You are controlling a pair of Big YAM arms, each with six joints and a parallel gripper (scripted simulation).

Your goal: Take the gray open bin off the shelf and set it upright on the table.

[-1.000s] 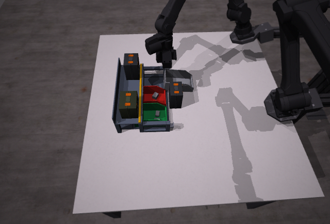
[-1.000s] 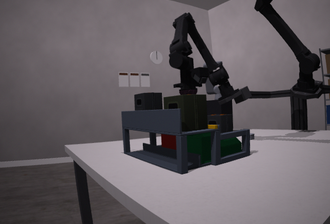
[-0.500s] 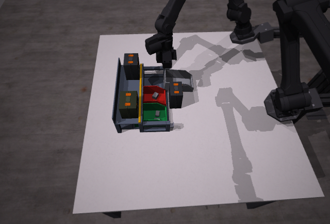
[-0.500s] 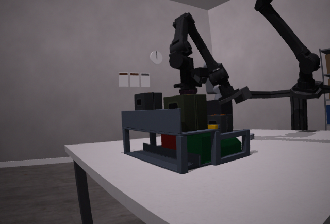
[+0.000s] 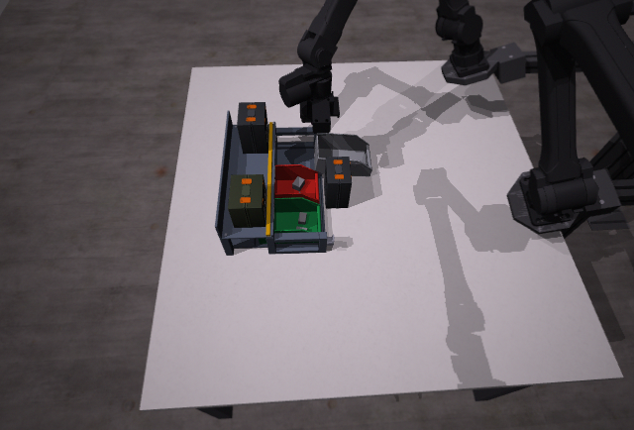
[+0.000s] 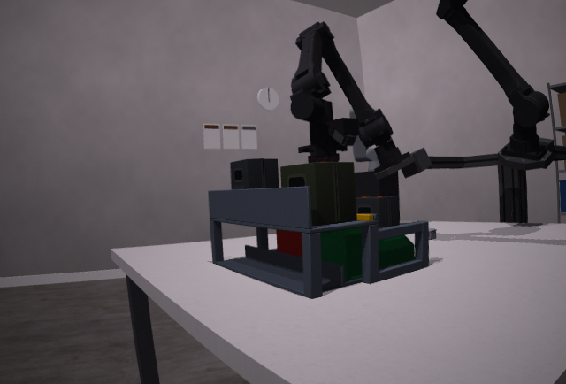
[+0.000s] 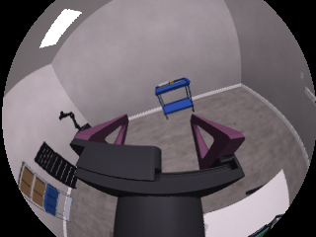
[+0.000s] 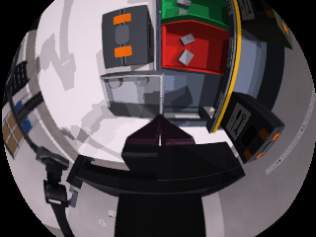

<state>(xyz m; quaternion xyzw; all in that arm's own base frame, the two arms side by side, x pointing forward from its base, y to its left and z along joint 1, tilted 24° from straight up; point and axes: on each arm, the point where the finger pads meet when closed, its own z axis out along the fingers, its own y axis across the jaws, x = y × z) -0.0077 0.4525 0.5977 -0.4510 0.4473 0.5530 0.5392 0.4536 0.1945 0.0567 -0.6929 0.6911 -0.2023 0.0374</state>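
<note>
The gray bin lies 8 cm behind my right hand, 1 cm to the left of it and 12 cm below it. Also, from my right hand: green bin 12 cm ahead, 21 cm to the left, 12 cm below; red bin 10 cm ahead, 10 cm to the left, 12 cm below; shelf 13 cm ahead, 9 cm to the left, 9 cm below.
</note>
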